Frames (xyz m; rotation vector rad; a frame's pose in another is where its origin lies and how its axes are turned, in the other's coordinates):
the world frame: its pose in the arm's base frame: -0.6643 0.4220 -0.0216 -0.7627 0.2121 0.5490
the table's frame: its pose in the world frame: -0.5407 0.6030 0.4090 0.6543 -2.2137 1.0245
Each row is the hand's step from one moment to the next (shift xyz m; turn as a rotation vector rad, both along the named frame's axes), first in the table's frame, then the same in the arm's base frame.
Working: the table's frame: its pose in the arm's base frame: -1.4509 0.8541 0.1118 0.9555 -1.3060 1.8298

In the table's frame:
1: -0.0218 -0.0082 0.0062 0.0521 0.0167 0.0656
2: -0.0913 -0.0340 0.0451 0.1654 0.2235 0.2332
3: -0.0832 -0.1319 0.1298 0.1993 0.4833 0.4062
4: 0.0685 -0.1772 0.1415 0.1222 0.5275 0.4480
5: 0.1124 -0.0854 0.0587 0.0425 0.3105 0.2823
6: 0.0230 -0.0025 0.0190 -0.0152 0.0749 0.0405
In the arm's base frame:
1: 0.0189 -0.0063 -0.0136 -0.0287 -0.0614 0.0520
2: 0.0820 -0.0447 -0.0530 -0.2318 -0.2632 0.0932
3: 0.1760 -0.0994 0.0176 -0.4397 -0.4931 0.0430
4: 0.1414 -0.0817 0.1716 -0.4319 -0.5534 -0.0341
5: 0.0272 -0.0213 0.1489 -0.2364 -0.3469 -0.0413
6: -0.0060 -0.0150 0.0252 -0.0492 -0.0601 -0.0381

